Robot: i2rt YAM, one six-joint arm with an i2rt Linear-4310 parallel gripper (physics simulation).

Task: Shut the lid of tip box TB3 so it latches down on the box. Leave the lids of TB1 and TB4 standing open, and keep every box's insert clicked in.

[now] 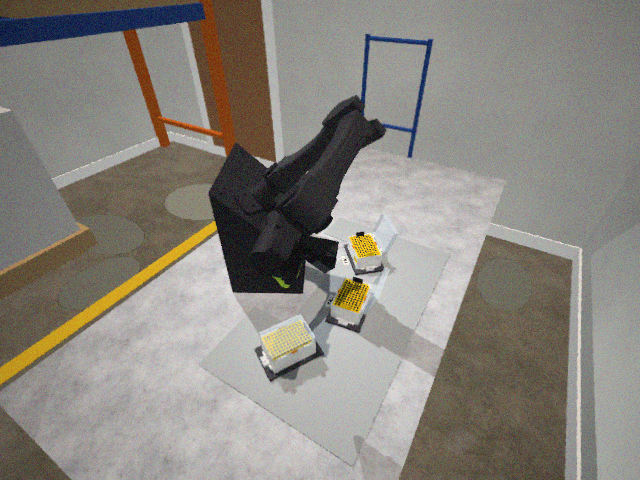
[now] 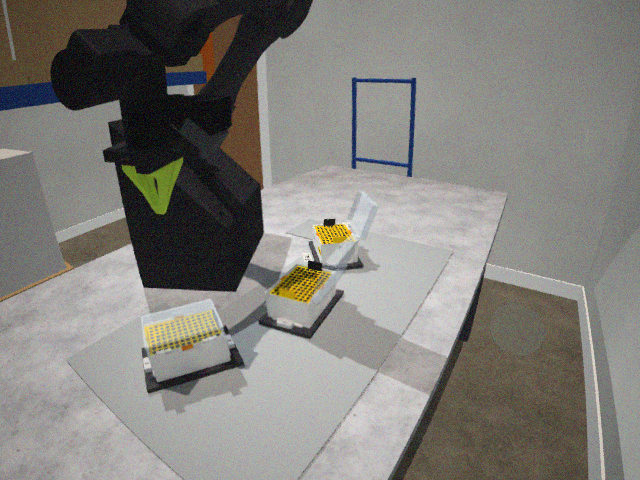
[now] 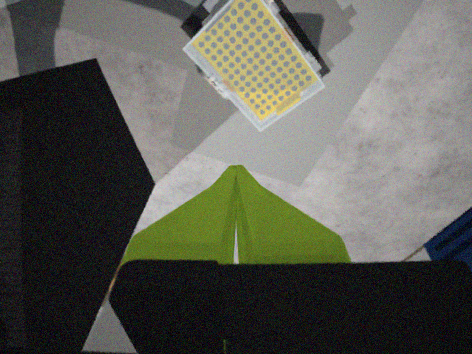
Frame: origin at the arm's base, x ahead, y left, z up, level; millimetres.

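Seen in the pictures: gripper, fingertip midpoint: [image 1: 285, 286] [image 2: 160, 213] [image 3: 236, 176]; arm's base, link origin: [image 1: 258, 199].
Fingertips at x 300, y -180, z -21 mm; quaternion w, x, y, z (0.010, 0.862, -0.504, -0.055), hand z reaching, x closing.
Offsets run from my fingertips to a thing's top centre. "pt": to the spot under its first point. Level surfaces: height alone.
The nearest tip box @(175 mm down, 15 mm back, 3 mm right) [image 1: 292, 357] [image 2: 193, 361] has its clear lid @(pt 174 mm down, 40 mm back, 12 mm left) [image 2: 178, 305] [image 3: 252, 65] lying down over the yellow insert; it matches TB3, though no label is readable. The lid looks level; the latch is too small to judge. The middle box @(186 mm down, 17 mm ahead, 221 mm left) [image 1: 347, 316] [image 2: 292, 310] has its clear lid @(98 mm down, 92 mm ahead, 246 mm left) [image 1: 379, 285] [image 2: 342, 258] standing open. The far box [image 1: 368, 261] [image 2: 338, 254] also has its lid @(pt 145 mm down, 41 mm back, 502 mm left) [image 1: 385, 229] [image 2: 363, 214] standing open. Their yellow inserts look seated. My gripper [image 1: 281, 282] [image 2: 161, 211] [image 3: 236, 176] is shut and empty, raised behind the nearest box and apart from it.
The boxes stand in dark holders on a grey mat @(252 mm down) [image 1: 351, 434] [image 2: 258, 413] on the pale table @(255 mm down) [image 1: 129, 403] [image 2: 51, 413]. The arm's black base block [image 1: 248, 248] [image 2: 191, 258] [image 3: 60, 175] stands behind the nearest box. A blue frame [image 1: 424, 77] [image 2: 412, 118] stands past the table's far end.
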